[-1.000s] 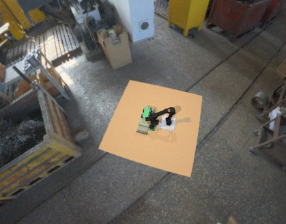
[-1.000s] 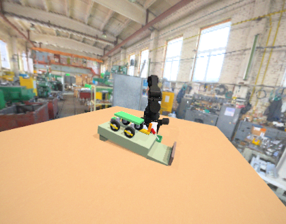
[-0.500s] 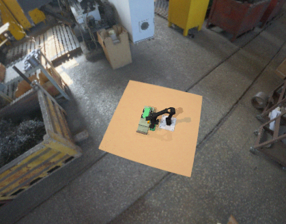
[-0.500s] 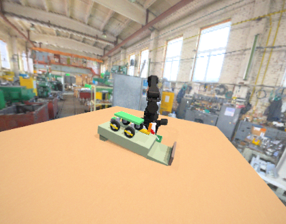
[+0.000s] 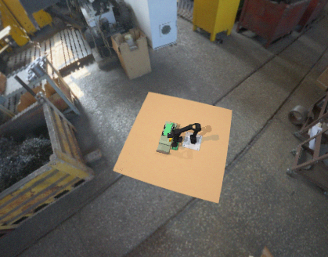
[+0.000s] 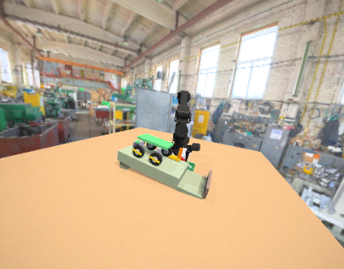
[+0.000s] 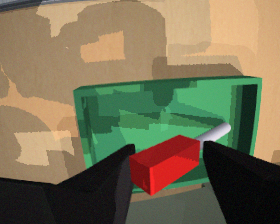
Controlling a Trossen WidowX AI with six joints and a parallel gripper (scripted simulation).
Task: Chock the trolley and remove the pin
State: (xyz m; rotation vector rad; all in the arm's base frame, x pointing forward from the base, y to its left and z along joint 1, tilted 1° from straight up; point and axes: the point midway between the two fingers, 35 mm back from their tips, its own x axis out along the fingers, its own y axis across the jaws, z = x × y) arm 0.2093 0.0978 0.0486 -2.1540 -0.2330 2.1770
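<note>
Now: gripper tip 1 cm to the right of the stop pin. The rest, counted from my gripper tip: yellow chock (7 cm ahead, 6 cm above, 2 cm to the right); trolley (13 cm ahead, 11 cm to the right, 9 cm above); green tray (4 cm below, 1 cm to the left).
</note>
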